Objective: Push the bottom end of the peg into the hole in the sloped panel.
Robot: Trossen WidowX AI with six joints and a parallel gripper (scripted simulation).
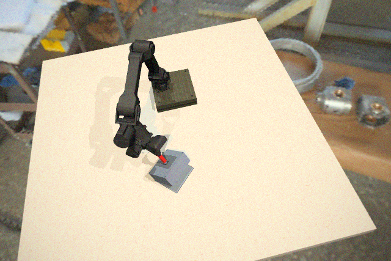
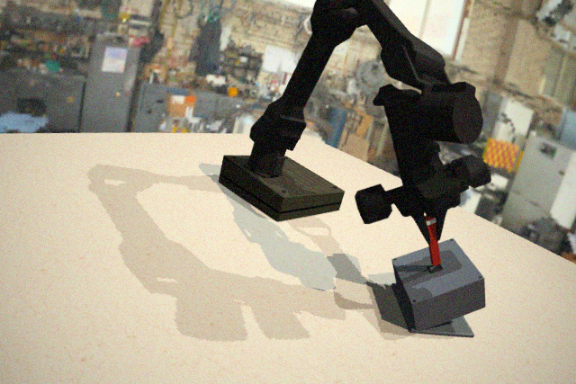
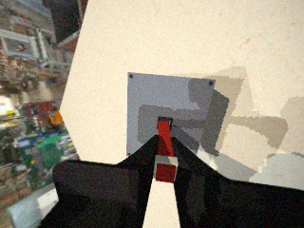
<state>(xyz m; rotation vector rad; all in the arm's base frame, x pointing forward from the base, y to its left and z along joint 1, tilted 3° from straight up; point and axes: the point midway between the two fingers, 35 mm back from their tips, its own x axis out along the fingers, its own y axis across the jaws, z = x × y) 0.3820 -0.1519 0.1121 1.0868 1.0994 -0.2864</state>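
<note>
Right now the grey sloped panel is 70 mm below my gripper tip, 30 mm ahead of it and 20 mm to the left of it. Round my gripper tip: grey foot plate (120 mm below, 40 mm ahead, 30 mm to the left); red square peg (10 mm behind, 10 mm above).
</note>
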